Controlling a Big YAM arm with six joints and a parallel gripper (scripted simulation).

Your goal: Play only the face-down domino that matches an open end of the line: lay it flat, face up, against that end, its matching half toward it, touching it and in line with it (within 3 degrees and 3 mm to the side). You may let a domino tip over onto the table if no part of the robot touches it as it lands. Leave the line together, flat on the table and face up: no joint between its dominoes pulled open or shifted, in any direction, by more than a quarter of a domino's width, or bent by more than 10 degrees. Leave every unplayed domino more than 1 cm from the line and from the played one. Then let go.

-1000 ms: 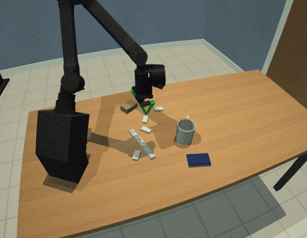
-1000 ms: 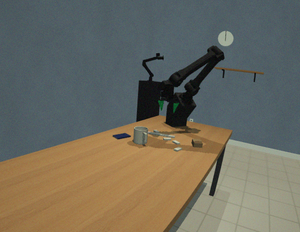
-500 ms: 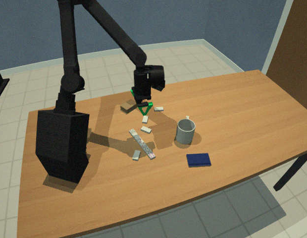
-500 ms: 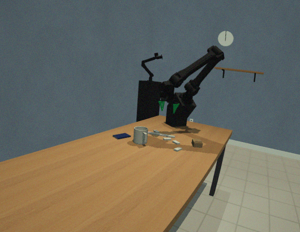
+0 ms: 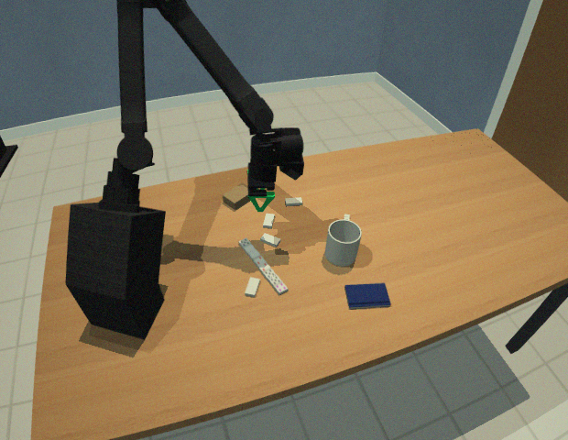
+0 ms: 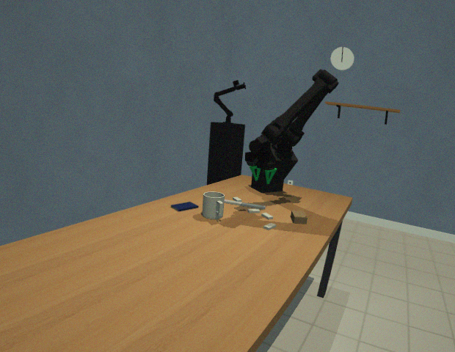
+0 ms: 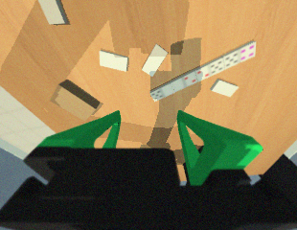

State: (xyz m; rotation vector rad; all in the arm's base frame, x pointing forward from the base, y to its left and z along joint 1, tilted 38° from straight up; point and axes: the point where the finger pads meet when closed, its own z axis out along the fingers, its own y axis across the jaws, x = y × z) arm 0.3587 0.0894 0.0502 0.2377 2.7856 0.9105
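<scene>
Right now my hand is 150 mm to the right of the grey tile, 150 mm above it and 130 mm short of it. Round my hand: brown block 190 mm to the left, 140 mm below, 50 mm behind.
</scene>
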